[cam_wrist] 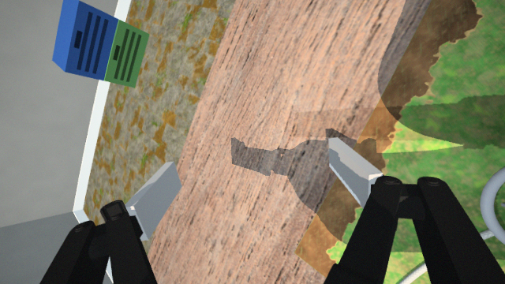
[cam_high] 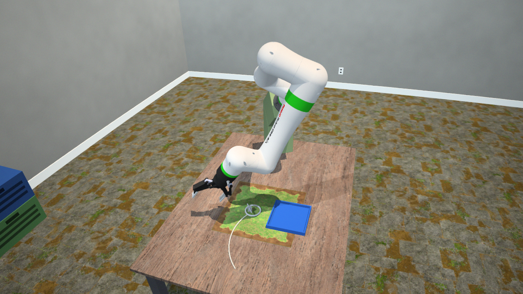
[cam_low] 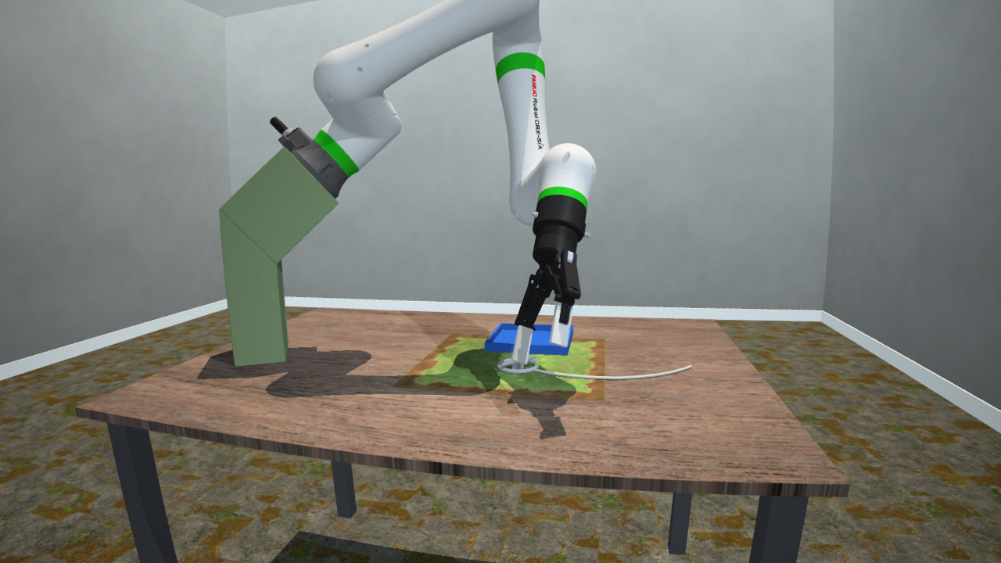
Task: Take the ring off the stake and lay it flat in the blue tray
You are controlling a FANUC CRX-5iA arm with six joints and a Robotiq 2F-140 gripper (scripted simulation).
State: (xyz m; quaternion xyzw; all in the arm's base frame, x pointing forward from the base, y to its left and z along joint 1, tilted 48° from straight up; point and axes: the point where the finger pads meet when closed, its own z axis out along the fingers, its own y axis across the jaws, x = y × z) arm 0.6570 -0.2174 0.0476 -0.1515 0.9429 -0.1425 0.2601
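My gripper is now 19 cm to the right of the grey stake, 10 cm past it and 10 cm above it. From my hand the other things lie so: mat (24 cm to the left, 13 cm behind, 12 cm below); then white ring (20 cm to the left, 11 cm behind, 10 cm below); then blue tray (39 cm to the left, 14 cm behind, 10 cm below).
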